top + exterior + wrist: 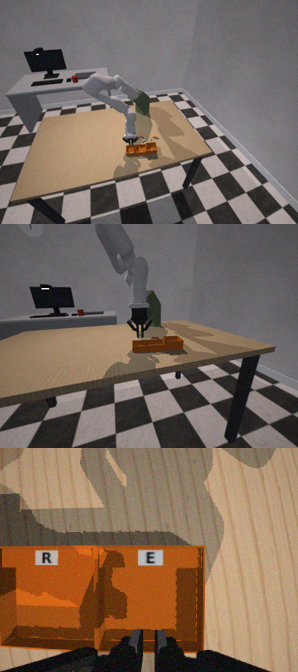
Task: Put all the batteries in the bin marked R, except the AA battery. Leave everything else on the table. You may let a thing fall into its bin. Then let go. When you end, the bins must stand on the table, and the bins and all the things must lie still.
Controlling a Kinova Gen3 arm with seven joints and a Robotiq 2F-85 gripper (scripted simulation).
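Right now the orange bin row is 70 mm to the left of my hand, 50 mm ahead of it and 40 mm below it. From my hand the other things lie so: thin red battery (130 mm to the left, 90 mm behind, 60 mm below); then white domino tile (90 mm behind, 60 mm to the left, 60 mm below); then grey bolt (120 mm to the left, 60 mm below, 40 mm behind).
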